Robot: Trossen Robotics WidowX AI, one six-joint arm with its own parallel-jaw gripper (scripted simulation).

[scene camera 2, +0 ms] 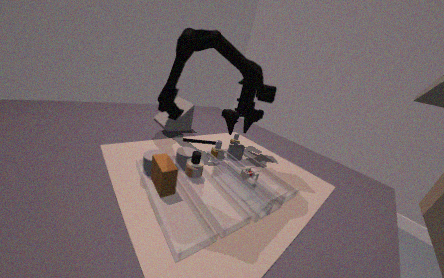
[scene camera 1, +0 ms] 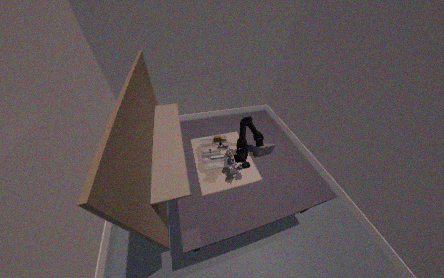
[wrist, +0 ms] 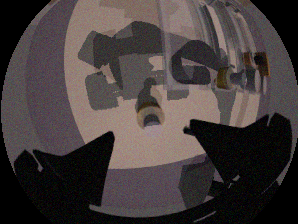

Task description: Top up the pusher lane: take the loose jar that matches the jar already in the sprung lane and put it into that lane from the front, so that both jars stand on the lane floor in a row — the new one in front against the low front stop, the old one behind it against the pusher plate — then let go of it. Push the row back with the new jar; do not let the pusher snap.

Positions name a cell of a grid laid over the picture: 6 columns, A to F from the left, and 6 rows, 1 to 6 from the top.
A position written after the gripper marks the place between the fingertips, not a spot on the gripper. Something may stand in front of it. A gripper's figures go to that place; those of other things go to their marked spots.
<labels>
The gripper (scene camera 2: D3) is 70 cm from the lens. An orange-brown box (scene camera 2: C4) is 36 cm from the lens.
</labels>
